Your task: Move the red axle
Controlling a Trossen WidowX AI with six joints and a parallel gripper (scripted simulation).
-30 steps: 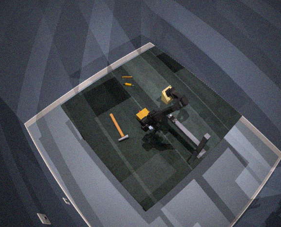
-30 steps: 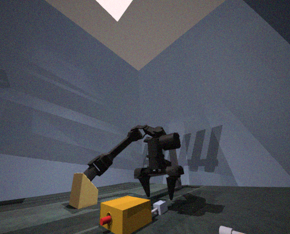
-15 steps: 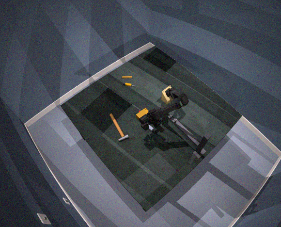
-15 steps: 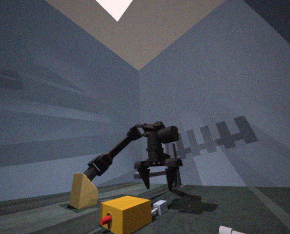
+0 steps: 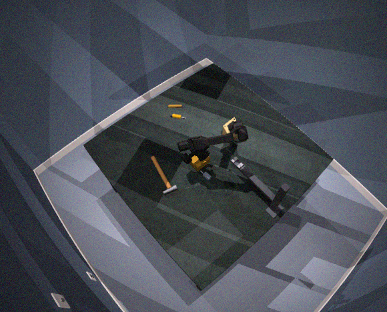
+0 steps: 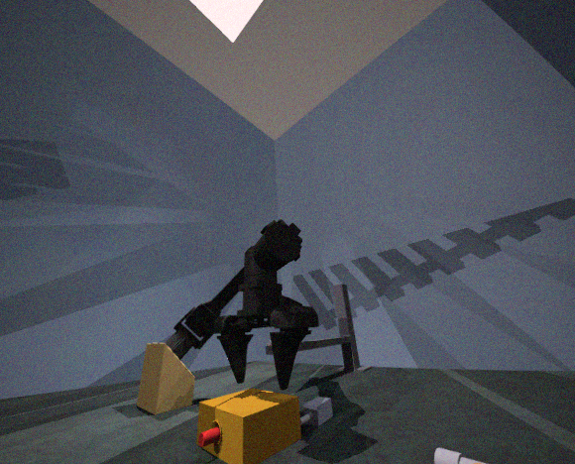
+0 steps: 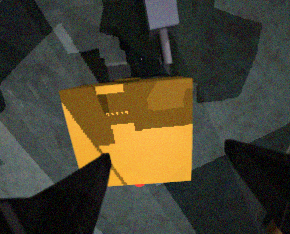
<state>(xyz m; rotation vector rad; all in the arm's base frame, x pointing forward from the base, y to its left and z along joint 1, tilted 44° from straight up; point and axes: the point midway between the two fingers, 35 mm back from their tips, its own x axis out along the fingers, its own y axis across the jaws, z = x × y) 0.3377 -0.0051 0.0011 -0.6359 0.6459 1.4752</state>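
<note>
My gripper tip is now 50 mm above the yellow beam and 30 mm past it. Round my gripper tip: small grey block: 100 mm to the left, 60 mm below, 10 mm ahead.
</note>
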